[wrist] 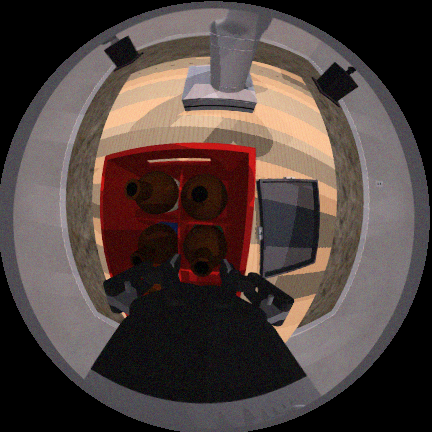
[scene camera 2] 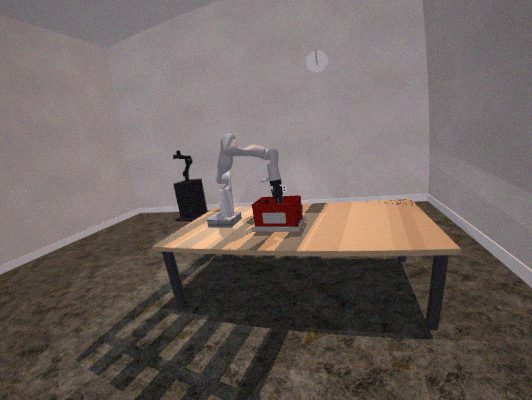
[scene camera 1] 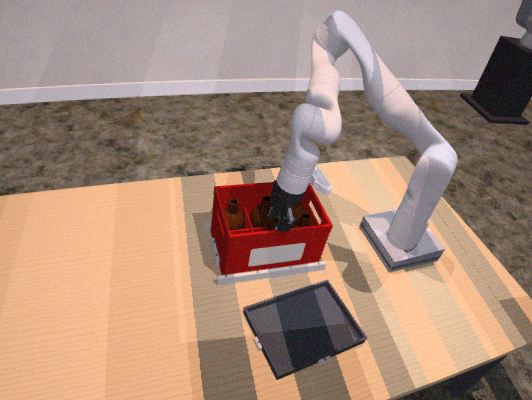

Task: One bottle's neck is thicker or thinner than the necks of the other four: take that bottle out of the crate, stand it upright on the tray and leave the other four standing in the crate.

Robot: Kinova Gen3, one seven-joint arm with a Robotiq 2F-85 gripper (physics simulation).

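Frame: origin at the arm's base, x ahead, y left, z up, level; centimetres.
Seen in the pictures: gripper, fingertip midpoint: (wrist: 200,263) (scene camera 1: 274,226); arm's base at its link origin: (wrist: 226,82) (scene camera 2: 228,214) (scene camera 1: 401,238).
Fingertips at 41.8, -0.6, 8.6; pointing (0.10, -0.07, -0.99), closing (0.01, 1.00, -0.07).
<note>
Offsets run from my fingertips to a thing's middle, as dx, dy, dz. "spot": to the spot under its first point.
The red crate @[+0.0, -4.2, -5.3] (scene camera 1: 235,255) (scene camera 2: 295,215) (wrist: 252,200) stands on the table with brown bottles in its compartments. In the wrist view, four show clearly: far left (wrist: 162,192), far right (wrist: 212,205), near left (wrist: 159,240) and near right (wrist: 204,244). Another bottle @[+9.5, -7.7, -5.5] (scene camera 1: 234,217) shows at the crate's left end in scene camera 1. I cannot tell which neck differs. My gripper (scene camera 1: 284,225) (scene camera 2: 277,200) (wrist: 200,263) is open over the crate, its fingers on either side of the near right bottle's neck in the wrist view, not gripping it. The dark tray @[spot: -5.1, +22.1, -13.5] (scene camera 1: 305,325) (wrist: 289,220) is empty.
The robot's base (scene camera 1: 402,240) (scene camera 2: 224,219) (wrist: 219,95) stands beside the crate on the table. The tray lies in front of the crate in scene camera 1. The crate's high walls and inner dividers surround the bottles. A pale strip @[spot: +0.0, +6.2, -12.0] (scene camera 1: 272,273) runs along the crate's foot.
</note>
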